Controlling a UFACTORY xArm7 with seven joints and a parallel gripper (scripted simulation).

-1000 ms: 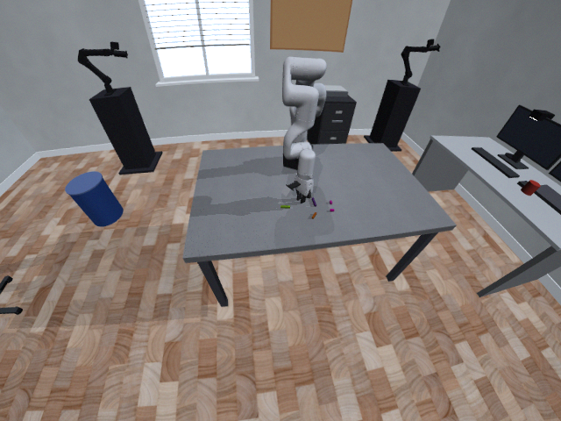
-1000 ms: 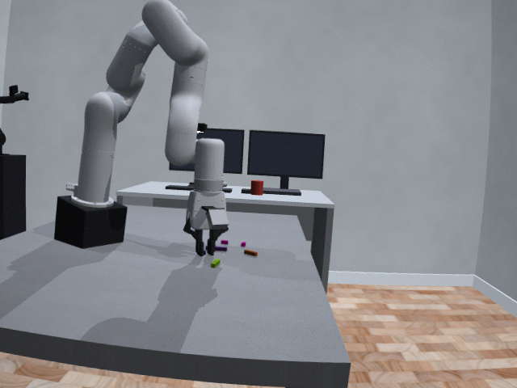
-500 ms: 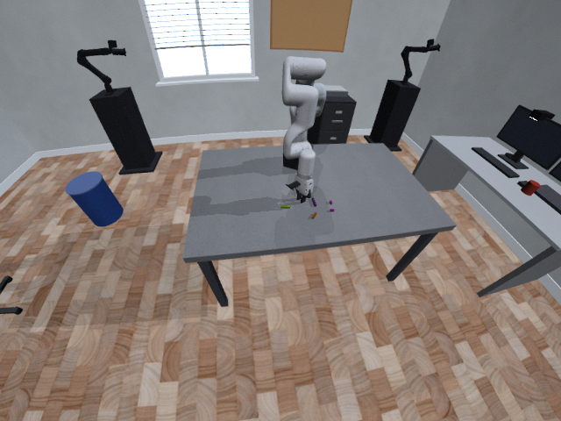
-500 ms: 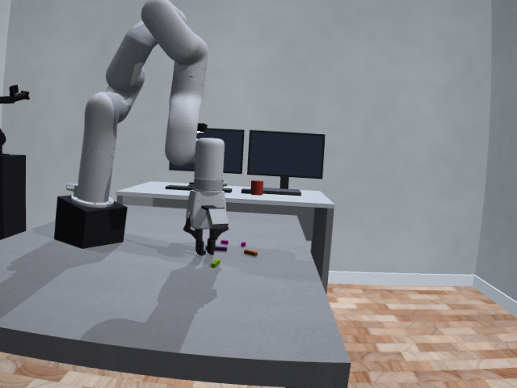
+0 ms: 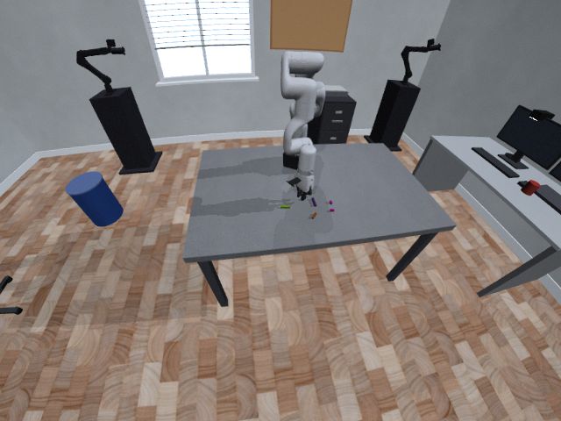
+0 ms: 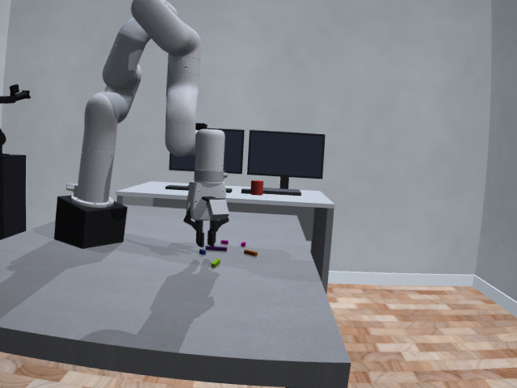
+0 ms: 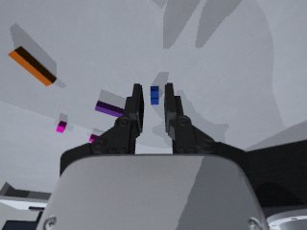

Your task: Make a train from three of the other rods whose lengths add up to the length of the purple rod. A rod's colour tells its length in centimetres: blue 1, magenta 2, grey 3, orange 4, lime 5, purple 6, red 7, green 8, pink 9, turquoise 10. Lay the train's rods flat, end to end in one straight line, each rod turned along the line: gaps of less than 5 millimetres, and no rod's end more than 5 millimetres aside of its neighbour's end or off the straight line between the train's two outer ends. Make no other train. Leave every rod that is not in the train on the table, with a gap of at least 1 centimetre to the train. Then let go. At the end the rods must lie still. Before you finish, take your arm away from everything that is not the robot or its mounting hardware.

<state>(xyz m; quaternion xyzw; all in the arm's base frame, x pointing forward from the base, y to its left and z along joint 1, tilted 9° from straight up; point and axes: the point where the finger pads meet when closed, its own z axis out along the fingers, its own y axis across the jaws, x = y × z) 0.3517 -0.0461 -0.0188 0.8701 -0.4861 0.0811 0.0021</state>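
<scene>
Now: hand 12 cm short of the orange rod, 5 cm to the right of it and 4 cm above it. Also, from my hand: purple rod: 7 cm to the left, 4 cm below, 2 cm ahead; then lime rod: 9 cm to the right, 4 cm below, 4 cm ahead.
</scene>
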